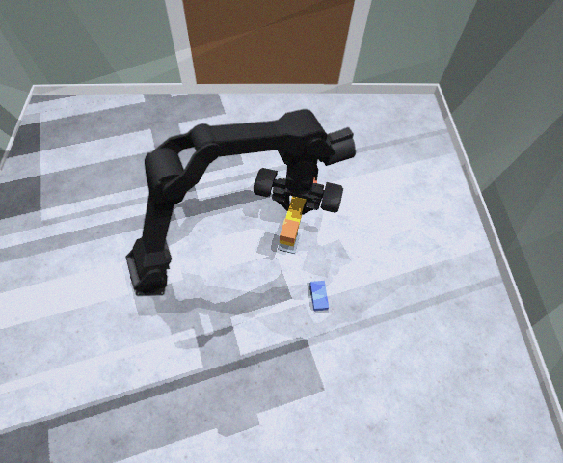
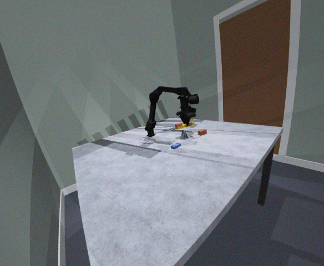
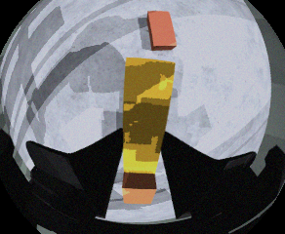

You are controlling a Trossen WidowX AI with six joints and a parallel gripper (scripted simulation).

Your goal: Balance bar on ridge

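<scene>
Now: the red-brown block 50 mm ahead of my gripper tip, 120 mm to the left of it and 80 mm below it. The rest, counted from my gripper tip: blue block (50 mm ahead, 170 mm to the right, 90 mm below); bar (10 mm behind, 40 mm to the right, 10 mm above).
</scene>
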